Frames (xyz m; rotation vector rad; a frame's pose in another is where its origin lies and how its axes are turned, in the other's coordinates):
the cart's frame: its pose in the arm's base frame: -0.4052 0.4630 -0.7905 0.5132 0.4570 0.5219
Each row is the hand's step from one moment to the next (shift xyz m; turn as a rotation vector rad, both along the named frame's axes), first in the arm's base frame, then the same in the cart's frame.
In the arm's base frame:
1: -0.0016 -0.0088 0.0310 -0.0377 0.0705 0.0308
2: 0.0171 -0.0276 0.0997 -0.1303 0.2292 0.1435
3: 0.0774 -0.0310 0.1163 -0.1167 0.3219 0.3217
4: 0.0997 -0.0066 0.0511 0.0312 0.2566 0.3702
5: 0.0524 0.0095 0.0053 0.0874 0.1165 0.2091
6: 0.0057 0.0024 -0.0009 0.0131 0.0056 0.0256
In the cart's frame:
1: -0.0148 0.0115 0.0263 0.0025 0.0833 -0.0199
2: -0.0301 0.0296 0.0960 -0.0100 0.2980 -0.0350
3: 0.0101 0.0153 0.1419 0.0041 0.4631 0.0793
4: 0.0593 -0.0110 0.0947 0.0679 0.3899 0.2174
5: 0.0445 -0.0082 0.0286 0.0762 0.1746 0.1693
6: 0.0060 -0.0007 0.0015 0.0062 0.0140 0.0249

